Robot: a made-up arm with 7 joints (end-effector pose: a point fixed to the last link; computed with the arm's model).
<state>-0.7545 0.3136 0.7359 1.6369 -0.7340 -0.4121 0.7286</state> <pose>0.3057 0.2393 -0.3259 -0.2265 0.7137 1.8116</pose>
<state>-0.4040 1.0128 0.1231 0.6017 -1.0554 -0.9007 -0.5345</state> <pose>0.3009 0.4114 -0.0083 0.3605 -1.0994 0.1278</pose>
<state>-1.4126 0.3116 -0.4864 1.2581 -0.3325 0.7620 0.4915</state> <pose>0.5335 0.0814 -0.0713 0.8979 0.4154 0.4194</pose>
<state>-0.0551 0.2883 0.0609 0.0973 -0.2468 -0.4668 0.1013</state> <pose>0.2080 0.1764 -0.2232 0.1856 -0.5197 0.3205</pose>
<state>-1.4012 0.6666 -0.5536 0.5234 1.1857 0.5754 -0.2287</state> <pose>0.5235 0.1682 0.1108 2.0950 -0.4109 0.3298</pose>
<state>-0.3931 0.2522 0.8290 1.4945 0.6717 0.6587 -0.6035</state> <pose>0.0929 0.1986 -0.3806 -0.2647 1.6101 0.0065</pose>
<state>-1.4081 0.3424 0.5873 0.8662 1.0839 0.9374 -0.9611</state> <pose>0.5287 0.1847 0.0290 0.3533 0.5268 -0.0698</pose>
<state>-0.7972 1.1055 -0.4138 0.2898 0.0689 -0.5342 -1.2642</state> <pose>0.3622 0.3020 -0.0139 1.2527 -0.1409 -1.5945</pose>
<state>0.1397 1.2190 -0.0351 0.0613 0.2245 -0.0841 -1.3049</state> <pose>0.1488 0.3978 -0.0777 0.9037 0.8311 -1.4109</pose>
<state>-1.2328 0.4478 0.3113 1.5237 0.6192 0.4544 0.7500</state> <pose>0.4762 0.2459 -0.1395 1.2692 0.4158 0.8271</pose>
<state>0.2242 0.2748 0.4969 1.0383 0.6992 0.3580 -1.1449</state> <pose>-0.1444 0.2541 -0.3309 -0.2980 1.6502 -0.3620</pose>
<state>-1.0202 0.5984 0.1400 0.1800 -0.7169 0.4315 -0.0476</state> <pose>0.4484 0.1882 0.0814 -0.1161 -0.5446 0.0069</pose>
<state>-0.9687 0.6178 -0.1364 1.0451 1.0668 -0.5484 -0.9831</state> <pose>0.4282 0.2850 -0.1493 1.3919 0.3462 -1.3725</pose>
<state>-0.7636 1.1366 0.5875 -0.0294 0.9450 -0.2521 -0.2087</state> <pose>0.2954 0.3953 0.2369 2.1499 -0.8650 0.5139</pose>
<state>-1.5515 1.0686 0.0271 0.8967 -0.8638 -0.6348 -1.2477</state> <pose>0.4095 0.3365 0.2870 0.5809 -1.5641 -0.5625</pose>
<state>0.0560 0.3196 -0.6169 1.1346 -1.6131 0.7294 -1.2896</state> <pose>-0.0385 0.1510 -0.3441 -1.7653 0.8844 0.1580</pose>
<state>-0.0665 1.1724 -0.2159 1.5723 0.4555 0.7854 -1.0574</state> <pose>-0.0535 0.5353 -0.0554 0.3968 2.3364 0.5335</pose>
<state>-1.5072 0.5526 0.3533 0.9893 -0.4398 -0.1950 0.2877</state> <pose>0.5500 0.2289 0.1693 -0.2876 -0.7960 0.7818</pose>
